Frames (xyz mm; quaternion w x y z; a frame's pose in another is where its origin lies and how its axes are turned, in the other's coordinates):
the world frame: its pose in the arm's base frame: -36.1 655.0 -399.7 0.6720 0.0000 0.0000 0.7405
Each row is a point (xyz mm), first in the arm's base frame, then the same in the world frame.
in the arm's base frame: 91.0 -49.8 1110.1
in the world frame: -713.8 -58.3 1509.8
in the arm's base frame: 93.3 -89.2 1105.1
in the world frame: -753.2 -56.8 1504.8
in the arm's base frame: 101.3 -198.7 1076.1
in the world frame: -863.0 -54.1 1475.8
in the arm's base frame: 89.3 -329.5 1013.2
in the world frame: -992.0 -29.5 1412.9
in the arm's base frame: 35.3 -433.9 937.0
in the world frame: -1090.7 34.3 1336.7
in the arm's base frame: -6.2 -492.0 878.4
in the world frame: -1144.5 81.2 1278.1
